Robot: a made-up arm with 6 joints.
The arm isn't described. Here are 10 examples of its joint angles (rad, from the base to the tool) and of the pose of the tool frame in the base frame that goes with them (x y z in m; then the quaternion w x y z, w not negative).
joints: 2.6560 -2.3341 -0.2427 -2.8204 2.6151 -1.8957
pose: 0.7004 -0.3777 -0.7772 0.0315 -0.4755 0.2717 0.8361
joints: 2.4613 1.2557 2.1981 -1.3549 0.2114 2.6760
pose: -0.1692 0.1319 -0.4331 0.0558 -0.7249 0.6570 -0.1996
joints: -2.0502 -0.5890 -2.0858 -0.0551 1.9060 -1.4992
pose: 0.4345 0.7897 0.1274 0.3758 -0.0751 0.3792 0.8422
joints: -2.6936 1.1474 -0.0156 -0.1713 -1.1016 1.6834
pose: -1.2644 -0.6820 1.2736 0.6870 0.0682 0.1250 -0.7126
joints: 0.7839 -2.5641 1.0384 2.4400 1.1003 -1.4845
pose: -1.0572 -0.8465 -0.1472 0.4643 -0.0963 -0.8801 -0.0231
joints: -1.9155 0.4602 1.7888 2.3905 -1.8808 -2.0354
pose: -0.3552 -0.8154 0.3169 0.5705 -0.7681 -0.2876 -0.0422
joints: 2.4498 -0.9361 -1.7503 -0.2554 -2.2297 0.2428
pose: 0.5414 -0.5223 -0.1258 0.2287 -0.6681 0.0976 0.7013
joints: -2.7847 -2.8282 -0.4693 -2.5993 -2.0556 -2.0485
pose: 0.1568 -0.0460 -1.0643 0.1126 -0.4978 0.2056 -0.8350
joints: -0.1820 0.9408 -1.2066 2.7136 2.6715 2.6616
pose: 0.1852 0.0361 1.5943 0.1032 0.2120 -0.9632 -0.1287
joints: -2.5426 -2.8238 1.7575 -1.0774 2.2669 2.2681
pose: 0.7332 0.5551 0.3140 0.7152 0.1286 -0.6447 -0.2374
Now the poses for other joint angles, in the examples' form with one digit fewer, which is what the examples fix.
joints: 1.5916 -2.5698 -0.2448 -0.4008 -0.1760 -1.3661
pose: -0.035 -0.599 -1.178 0.066 0.931 0.359 0.005
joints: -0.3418 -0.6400 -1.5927 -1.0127 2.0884 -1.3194
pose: -1.075 0.336 0.364 0.634 0.362 0.282 -0.623
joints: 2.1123 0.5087 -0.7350 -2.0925 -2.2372 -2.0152
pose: -0.186 0.041 1.831 0.097 0.871 -0.193 -0.441
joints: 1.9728 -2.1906 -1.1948 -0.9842 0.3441 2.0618
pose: 0.089 -0.204 -1.036 0.082 -0.632 0.770 -0.039
